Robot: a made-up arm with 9 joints. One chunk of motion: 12 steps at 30 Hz.
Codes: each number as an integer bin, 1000 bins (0 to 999) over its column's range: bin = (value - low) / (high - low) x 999, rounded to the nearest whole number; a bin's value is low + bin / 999 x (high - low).
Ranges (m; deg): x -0.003..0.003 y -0.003..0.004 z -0.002..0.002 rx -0.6..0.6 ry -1..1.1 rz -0.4..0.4
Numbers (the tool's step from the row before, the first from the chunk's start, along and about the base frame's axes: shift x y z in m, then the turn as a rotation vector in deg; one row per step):
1: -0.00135 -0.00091 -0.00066 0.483 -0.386 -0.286
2: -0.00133 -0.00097 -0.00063 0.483 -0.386 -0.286
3: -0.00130 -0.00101 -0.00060 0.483 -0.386 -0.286
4: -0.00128 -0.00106 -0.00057 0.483 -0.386 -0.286
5: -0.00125 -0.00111 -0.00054 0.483 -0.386 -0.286
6: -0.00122 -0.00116 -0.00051 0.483 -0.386 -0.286
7: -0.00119 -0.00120 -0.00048 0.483 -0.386 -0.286
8: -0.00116 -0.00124 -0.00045 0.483 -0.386 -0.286
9: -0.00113 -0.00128 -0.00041 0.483 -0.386 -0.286
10: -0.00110 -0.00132 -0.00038 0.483 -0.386 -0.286
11: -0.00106 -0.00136 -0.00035 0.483 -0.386 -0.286
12: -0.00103 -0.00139 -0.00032 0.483 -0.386 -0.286
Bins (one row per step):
1: 275 298 335 902 292 142
2: 278 290 342 902 292 142
3: 283 284 350 902 292 142
4: 286 277 357 902 292 142
5: 291 270 365 902 292 142
6: 296 263 372 902 292 142
7: 301 257 380 902 292 142
8: 306 251 387 902 292 142
9: 311 245 397 902 292 142
10: 316 240 405 902 292 142
11: 323 234 412 902 292 142
12: 328 230 420 902 292 142

